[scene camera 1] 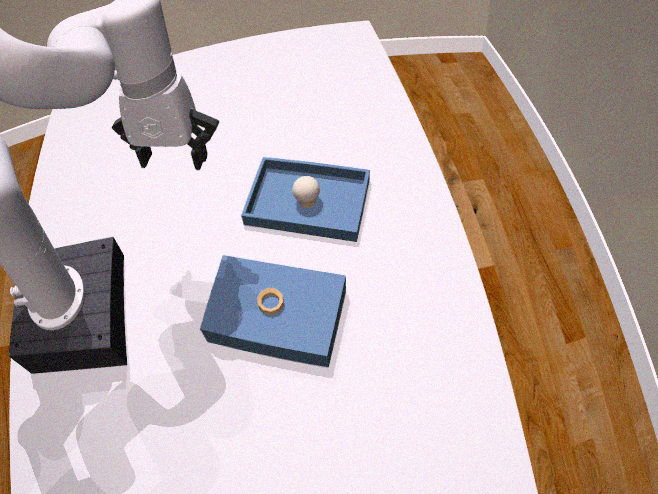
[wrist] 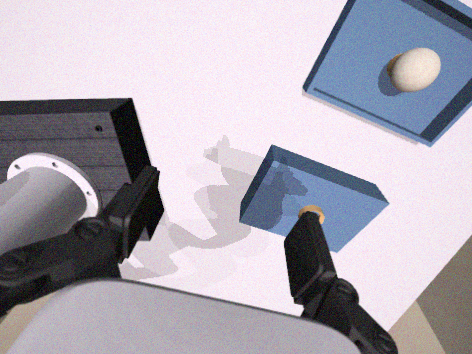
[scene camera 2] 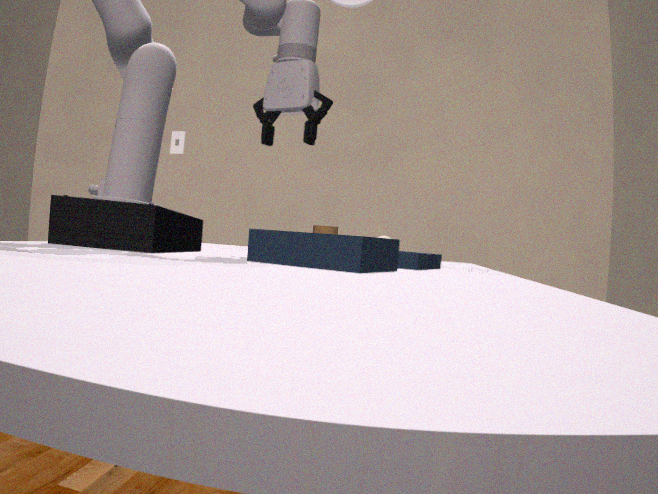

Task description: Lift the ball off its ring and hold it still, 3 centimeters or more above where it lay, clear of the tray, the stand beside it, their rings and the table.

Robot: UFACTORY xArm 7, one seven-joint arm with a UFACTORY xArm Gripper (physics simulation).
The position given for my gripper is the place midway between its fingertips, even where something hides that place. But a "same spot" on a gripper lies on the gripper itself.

my gripper: scene camera 1; wrist 228,207; scene camera 2
same spot on blue tray: (scene camera 1: 337,212) = (wrist: 424,95)
same spot on my gripper: (scene camera 2: 314,118) = (scene camera 1: 201,147)
